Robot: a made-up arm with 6 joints.
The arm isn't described. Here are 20 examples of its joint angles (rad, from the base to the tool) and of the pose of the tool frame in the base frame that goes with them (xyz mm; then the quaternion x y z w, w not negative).
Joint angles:
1: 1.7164 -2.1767 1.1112 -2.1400 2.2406 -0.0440
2: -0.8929 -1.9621 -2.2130 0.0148 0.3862 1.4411
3: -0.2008 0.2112 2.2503 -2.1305 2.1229 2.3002
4: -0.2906 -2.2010 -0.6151 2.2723 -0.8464 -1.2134
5: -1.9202 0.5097 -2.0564 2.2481 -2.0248 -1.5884
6: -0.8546 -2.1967 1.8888 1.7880 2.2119 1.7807
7: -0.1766 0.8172 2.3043 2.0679 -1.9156 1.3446
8: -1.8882 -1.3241 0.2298 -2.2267 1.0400 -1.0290
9: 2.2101 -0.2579 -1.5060 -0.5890 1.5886 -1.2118
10: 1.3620 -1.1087 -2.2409 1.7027 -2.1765 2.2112
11: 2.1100 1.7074 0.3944 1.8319 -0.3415 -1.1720
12: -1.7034 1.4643 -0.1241 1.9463 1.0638 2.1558
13: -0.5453 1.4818 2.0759 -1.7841 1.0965 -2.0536
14: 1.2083 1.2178 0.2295 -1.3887 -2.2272 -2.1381
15: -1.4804 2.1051 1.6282 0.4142 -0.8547 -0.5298
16: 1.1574 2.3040 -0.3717 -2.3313 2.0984 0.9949
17: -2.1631 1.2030 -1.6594 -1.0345 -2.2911 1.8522
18: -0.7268 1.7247 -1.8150 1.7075 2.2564 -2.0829
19: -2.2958 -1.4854 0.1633 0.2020 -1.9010 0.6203
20: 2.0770 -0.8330 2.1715 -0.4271 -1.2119 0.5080
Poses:
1: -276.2 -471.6 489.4 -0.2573 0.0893 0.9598 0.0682
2: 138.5 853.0 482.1 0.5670 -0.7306 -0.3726 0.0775
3: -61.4 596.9 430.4 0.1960 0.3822 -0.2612 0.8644
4: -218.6 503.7 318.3 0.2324 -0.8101 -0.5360 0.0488
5: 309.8 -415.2 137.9 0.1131 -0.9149 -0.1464 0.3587
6: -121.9 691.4 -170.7 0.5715 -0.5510 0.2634 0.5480
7: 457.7 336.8 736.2 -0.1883 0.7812 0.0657 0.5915
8: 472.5 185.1 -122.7 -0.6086 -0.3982 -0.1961 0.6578
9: -127.3 -73.5 -109.1 0.1214 -0.0329 -0.8025 0.5833
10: -381.3 129.0 -443.3 0.1289 -0.4511 -0.3457 0.8126
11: -415.2 -65.0 435.3 0.4272 -0.2741 0.7711 0.3844
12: 418.3 -603.9 883.1 0.4313 0.8107 0.0358 0.3944
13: 118.9 206.5 478.3 0.0058 0.5056 0.2482 0.8263
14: -33.5 628.0 207.0 0.3280 -0.0751 -0.8820 0.3299
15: 307.8 -3.2 332.4 0.0133 -0.7513 -0.1562 0.6410
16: 83.4 467.4 589.4 -0.1139 -0.4743 -0.8205 0.2981
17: 277.7 -372.9 -112.0 -0.2611 -0.5756 -0.6729 0.3843
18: 679.8 14.8 584.4 -0.1157 -0.9070 -0.0720 0.3984
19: 434.0 -381.6 34.3 -0.3673 -0.5684 0.4576 0.5767
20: 32.5 -164.9 274.9 -0.0708 0.8424 -0.3095 0.4354
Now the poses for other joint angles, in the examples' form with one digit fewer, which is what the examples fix.
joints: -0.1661 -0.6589 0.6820 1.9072 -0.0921 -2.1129
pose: -91 534 -121 0.289 0.187 -0.187 0.920
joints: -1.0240 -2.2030 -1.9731 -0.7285 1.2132 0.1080
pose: 250 237 399 0.248 0.258 0.879 0.315
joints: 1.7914 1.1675 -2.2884 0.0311 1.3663 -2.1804
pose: -189 455 211 0.005 0.627 -0.773 0.098
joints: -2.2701 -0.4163 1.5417 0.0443 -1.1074 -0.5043
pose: 313 -233 225 -0.472 0.179 0.822 0.263
